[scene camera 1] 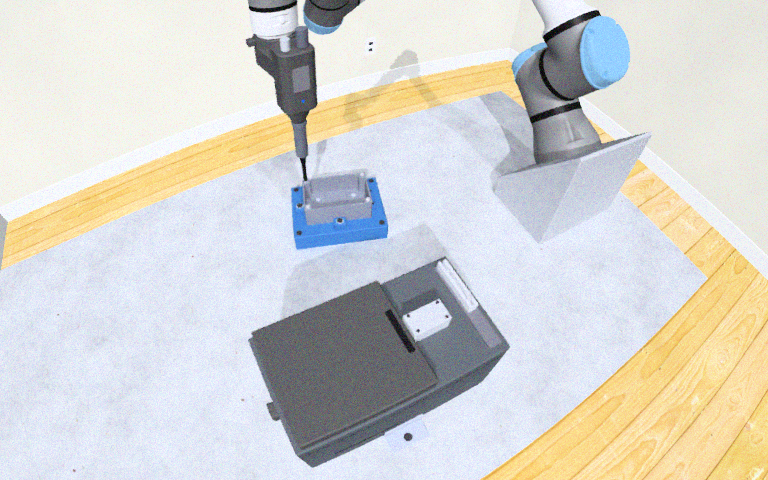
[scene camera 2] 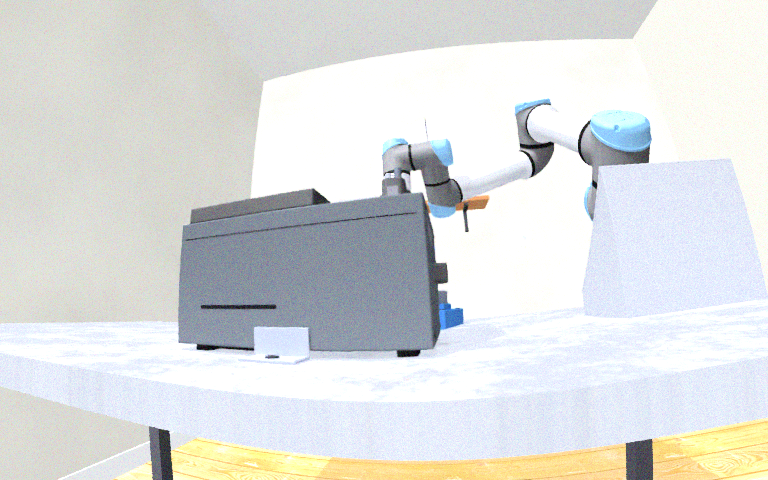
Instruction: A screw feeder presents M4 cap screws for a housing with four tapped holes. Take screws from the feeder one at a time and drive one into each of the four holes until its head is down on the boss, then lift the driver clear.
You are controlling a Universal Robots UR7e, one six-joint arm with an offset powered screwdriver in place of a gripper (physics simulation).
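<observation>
The screwdriver (scene camera 1: 305,178) points straight down, its thin black bit ending at the far left corner of the grey open-topped housing (scene camera 1: 339,212). The bit tip appears to meet that corner boss; a screw there is too small to make out. The housing sits on a blue fixture (scene camera 1: 340,233) (scene camera 2: 451,318); pale bosses show at its other corners, and whether they hold screws cannot be told. The dark grey screw feeder (scene camera 1: 339,362) (scene camera 2: 305,283) stands nearer the camera in scene camera 1. In scene camera 2 it hides the bit and most of the housing.
A white block (scene camera 1: 427,319) with dark dots sits in the feeder's recess. A small pale bracket (scene camera 1: 419,428) (scene camera 2: 281,340) stands against the feeder's side. The arm's pale sloped pedestal (scene camera 1: 600,186) (scene camera 2: 673,237) is to the right. Dark bolt heads dot the blue fixture's top.
</observation>
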